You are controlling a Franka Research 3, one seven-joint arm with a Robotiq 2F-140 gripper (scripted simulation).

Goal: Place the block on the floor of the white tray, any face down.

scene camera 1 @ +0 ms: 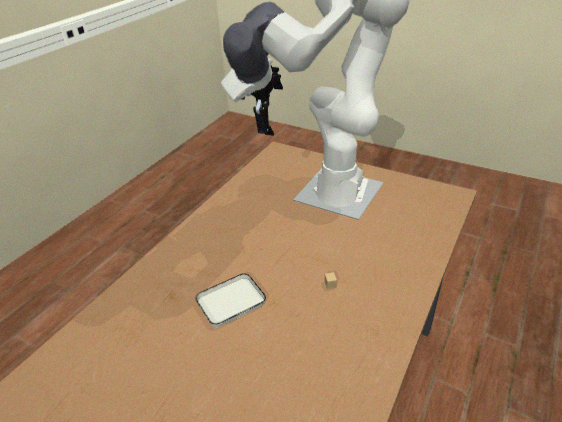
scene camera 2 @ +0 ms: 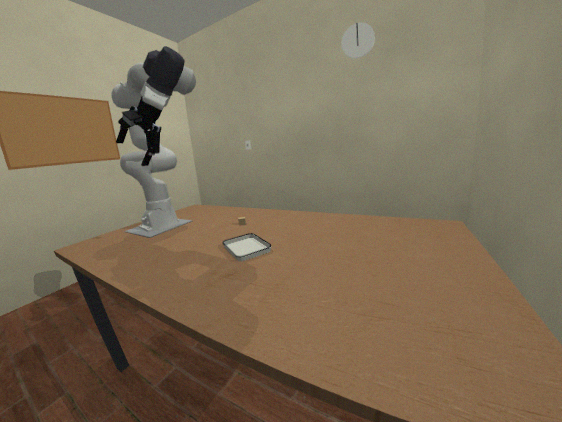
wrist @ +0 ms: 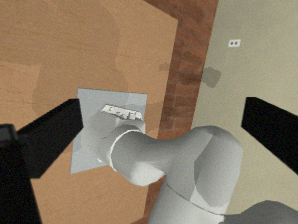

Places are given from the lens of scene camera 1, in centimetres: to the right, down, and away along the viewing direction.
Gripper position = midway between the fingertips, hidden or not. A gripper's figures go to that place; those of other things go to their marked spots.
my gripper (scene camera 1: 274, 110): -2, -30, 145
white tray (scene camera 1: 226, 300): -15, 25, 134
